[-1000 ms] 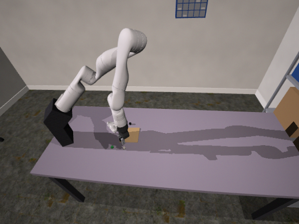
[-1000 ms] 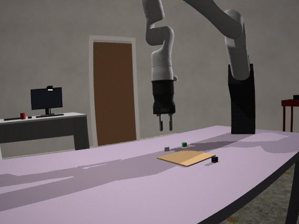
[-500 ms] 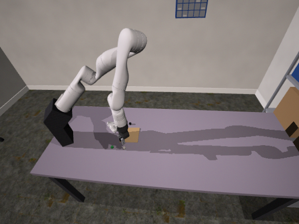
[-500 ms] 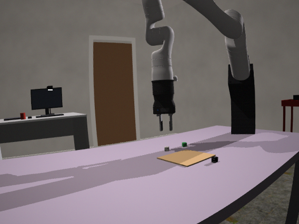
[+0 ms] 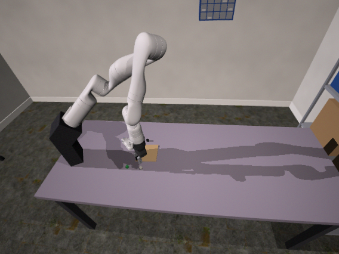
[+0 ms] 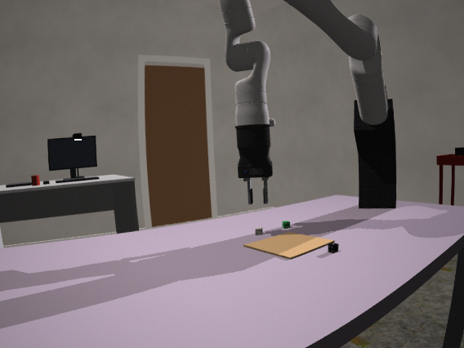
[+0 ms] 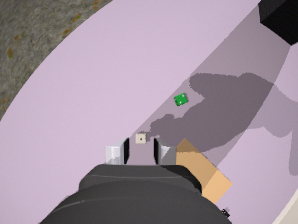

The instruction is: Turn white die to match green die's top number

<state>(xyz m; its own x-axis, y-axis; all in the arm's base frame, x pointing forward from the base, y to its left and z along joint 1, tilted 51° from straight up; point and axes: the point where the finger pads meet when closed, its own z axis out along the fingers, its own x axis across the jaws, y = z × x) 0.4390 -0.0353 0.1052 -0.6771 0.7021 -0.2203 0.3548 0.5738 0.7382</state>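
Right now the white die is 9 cm below my hand. The rest, counted from my hand: tan mat (2 cm behind, 12 cm to the left, 9 cm below); then green die (9 cm behind, 3 cm to the right, 9 cm below); then black die (7 cm behind, 22 cm to the left, 9 cm below).
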